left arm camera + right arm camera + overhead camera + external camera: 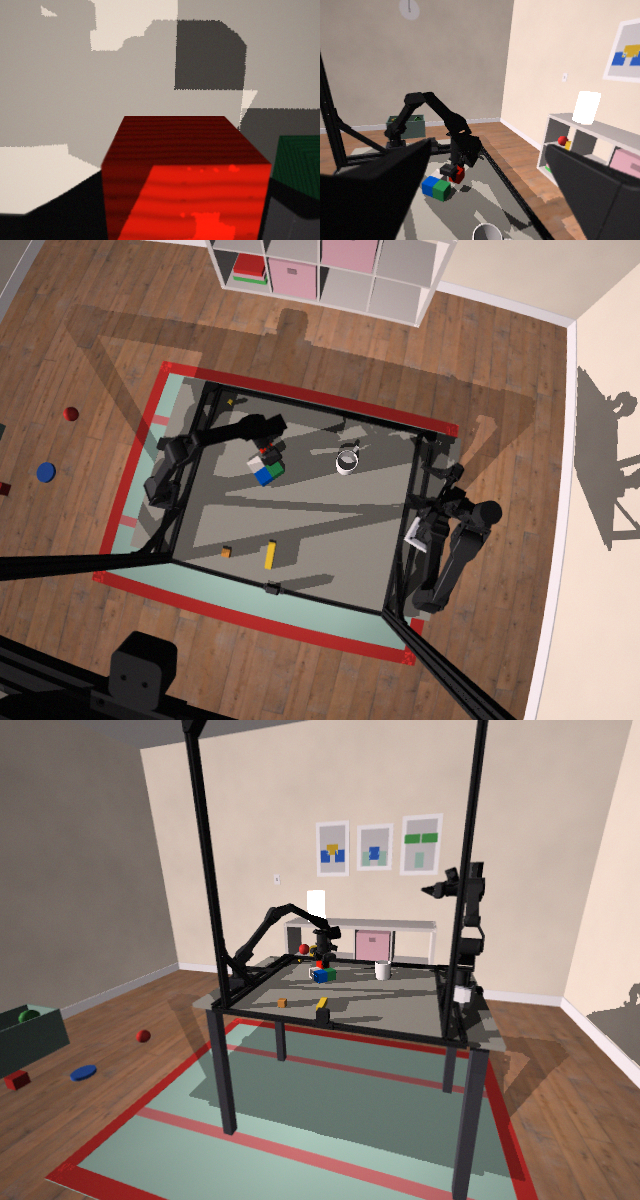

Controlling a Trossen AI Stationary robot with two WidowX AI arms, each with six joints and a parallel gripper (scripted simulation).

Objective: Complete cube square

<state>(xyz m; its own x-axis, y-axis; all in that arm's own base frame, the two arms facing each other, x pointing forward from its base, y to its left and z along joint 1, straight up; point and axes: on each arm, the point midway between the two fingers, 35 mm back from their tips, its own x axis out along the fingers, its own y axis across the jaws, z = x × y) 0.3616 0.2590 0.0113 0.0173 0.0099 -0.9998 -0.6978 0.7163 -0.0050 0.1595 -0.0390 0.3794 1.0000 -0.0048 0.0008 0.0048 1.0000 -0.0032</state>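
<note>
Right now the white cube is 8 cm behind my left hand, 4 cm below it and 2 cm to the left of it. Also, from my left hand: green cube 8 cm behind, 5 cm to the right, 4 cm below; then blue cube 12 cm behind, 4 cm below, 1 cm to the right; then red cube 2 cm below.
</note>
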